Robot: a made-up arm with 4 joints.
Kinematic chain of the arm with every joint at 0, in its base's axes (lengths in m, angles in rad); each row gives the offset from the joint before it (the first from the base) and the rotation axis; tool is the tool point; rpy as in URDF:
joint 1: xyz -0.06 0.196 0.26 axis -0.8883 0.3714 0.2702
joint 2: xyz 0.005 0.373 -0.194 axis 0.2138 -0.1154 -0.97
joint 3: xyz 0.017 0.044 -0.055 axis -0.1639 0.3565 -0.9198
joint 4: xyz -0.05 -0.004 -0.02 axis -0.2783 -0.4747 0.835
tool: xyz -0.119 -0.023 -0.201 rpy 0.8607 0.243 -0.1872
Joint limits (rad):
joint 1: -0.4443..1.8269
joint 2: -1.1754..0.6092
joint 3: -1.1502..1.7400
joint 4: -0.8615..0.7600
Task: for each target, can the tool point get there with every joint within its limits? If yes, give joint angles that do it. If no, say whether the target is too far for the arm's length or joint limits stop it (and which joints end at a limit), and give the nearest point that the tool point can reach.
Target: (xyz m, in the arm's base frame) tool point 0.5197 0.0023 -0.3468
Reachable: no: too far | nearest point -0.0463 0.2572 -0.3363 | short by 0.621 m
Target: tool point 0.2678 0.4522 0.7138
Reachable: no: joint limits stop it (at a limit: joint 1, joint 2, joint 4) | nearest point 0.2729 0.8364 0.2004 | short by 0.641 m
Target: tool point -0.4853 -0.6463 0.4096
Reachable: no: too far | nearest point -0.3857 -0.2926 0.1784 | short by 0.434 m
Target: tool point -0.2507 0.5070 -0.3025
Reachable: yes | joints 0.2902 0.4198 -0.1348 -0.0369
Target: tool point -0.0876 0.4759 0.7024
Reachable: no: joint limits stop it (at a limit: joint 1, joint 2, joint 3, joint 4) | nearest point 0.0011 0.8986 0.1743 | short by 0.682 m
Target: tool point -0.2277 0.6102 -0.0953
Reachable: yes | joints -0.2317 -0.6678 0.5802 -0.1194
